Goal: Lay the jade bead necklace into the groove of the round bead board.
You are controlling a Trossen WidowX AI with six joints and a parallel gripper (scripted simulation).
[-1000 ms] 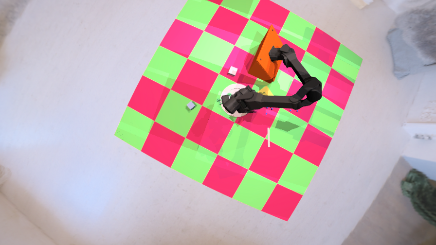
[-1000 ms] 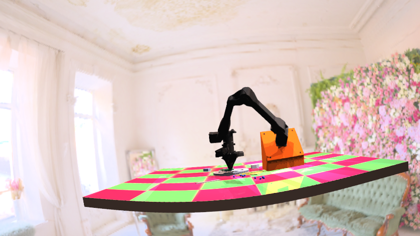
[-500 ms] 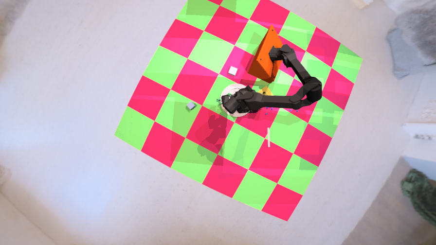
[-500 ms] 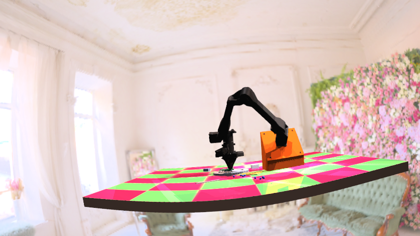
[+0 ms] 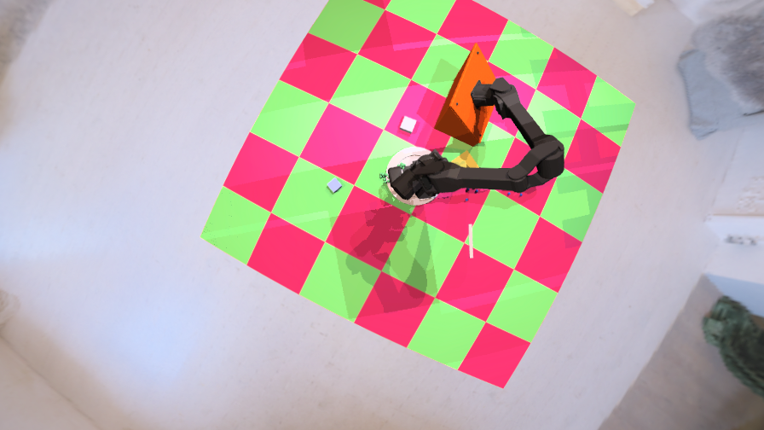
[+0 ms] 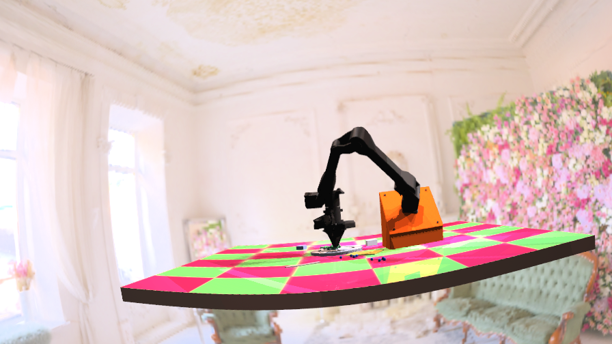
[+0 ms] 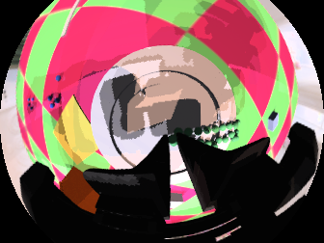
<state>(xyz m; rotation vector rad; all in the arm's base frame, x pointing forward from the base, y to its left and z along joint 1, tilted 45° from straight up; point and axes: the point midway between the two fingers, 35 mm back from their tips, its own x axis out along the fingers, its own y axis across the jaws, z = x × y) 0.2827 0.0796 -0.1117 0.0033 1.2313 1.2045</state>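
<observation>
My gripper tip is now 10 mm above the round bead board. The rest, counted from my gripper tip: pale blue cube: 210 mm to the right, 170 mm ahead, 10 mm below; white cube: 140 mm behind, 120 mm to the right, 10 mm below; yellow patch: 120 mm to the left, 110 mm behind, 20 mm below.
</observation>
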